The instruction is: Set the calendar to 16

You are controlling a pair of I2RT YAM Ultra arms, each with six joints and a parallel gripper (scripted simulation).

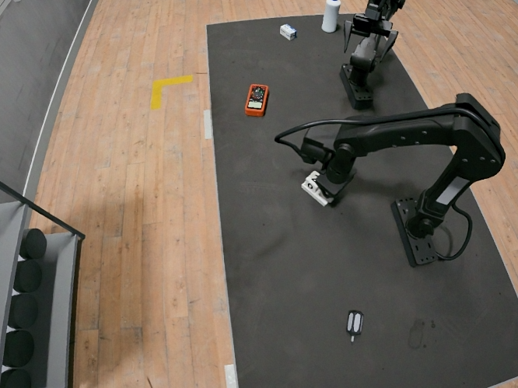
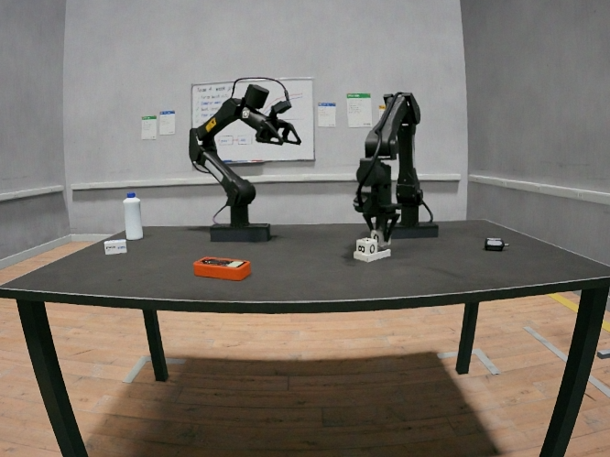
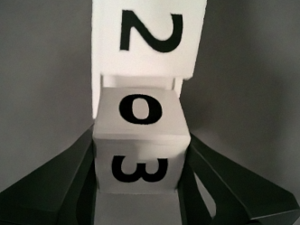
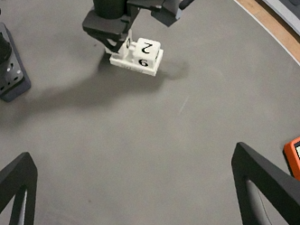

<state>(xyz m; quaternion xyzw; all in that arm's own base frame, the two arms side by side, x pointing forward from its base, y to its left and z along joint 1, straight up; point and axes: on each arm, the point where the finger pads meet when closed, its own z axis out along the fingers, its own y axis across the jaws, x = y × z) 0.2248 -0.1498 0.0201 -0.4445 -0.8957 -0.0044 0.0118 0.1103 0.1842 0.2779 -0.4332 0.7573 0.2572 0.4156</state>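
My left hand is 2 cm short of the white tray, 3 cm to the left of it and 4 cm above it. Round my left hand: white bottle (24 cm behind, 84 cm to the right, 3 cm above).
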